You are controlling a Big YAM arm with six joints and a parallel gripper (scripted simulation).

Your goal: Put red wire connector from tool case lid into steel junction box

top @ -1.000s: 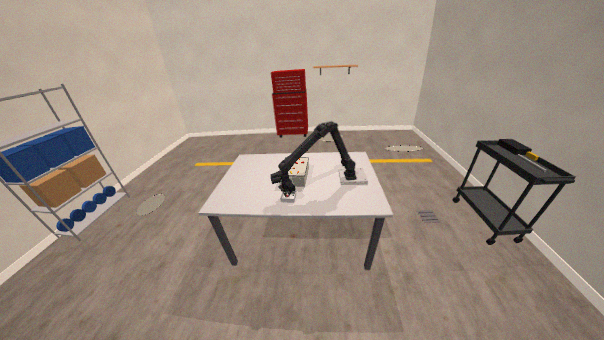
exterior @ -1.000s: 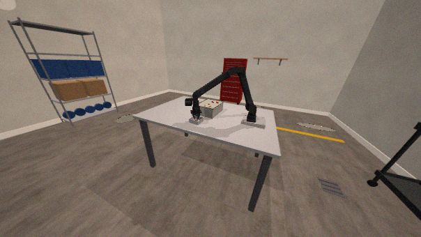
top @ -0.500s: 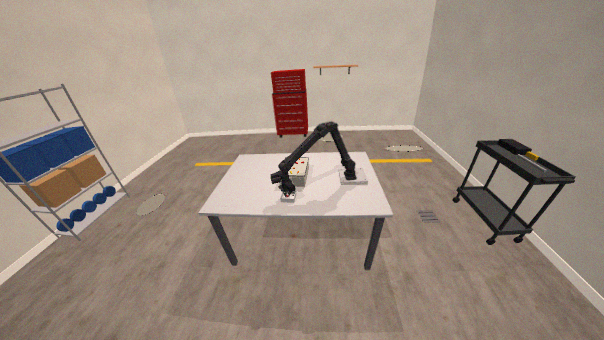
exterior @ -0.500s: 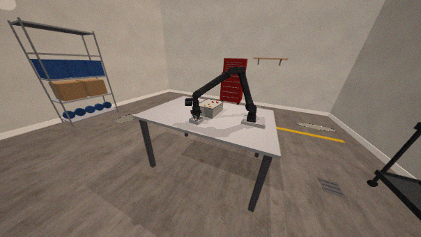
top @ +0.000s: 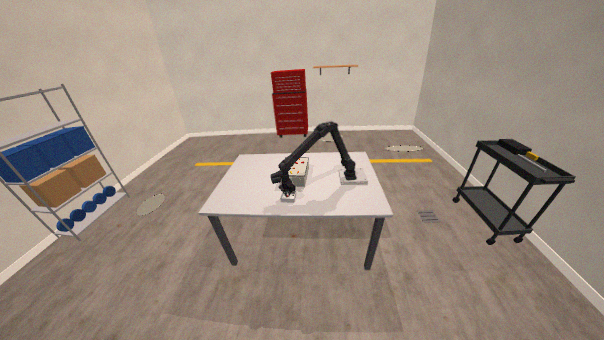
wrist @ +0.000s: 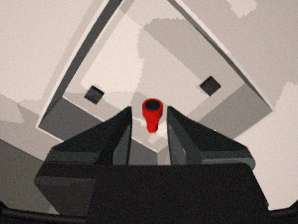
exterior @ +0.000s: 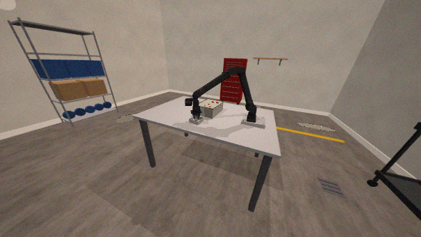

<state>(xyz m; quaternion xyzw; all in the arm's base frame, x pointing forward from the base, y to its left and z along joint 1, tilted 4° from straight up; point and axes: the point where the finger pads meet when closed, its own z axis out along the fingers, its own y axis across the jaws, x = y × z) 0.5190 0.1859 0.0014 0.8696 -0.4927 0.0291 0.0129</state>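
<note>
Right now my hand is right at the red wire connector. The rest, counted from my hand: tool case (5 cm behind, 27 cm to the right, 7 cm above); yellow connector (3 cm behind, 16 cm to the right, 10 cm above).
</note>
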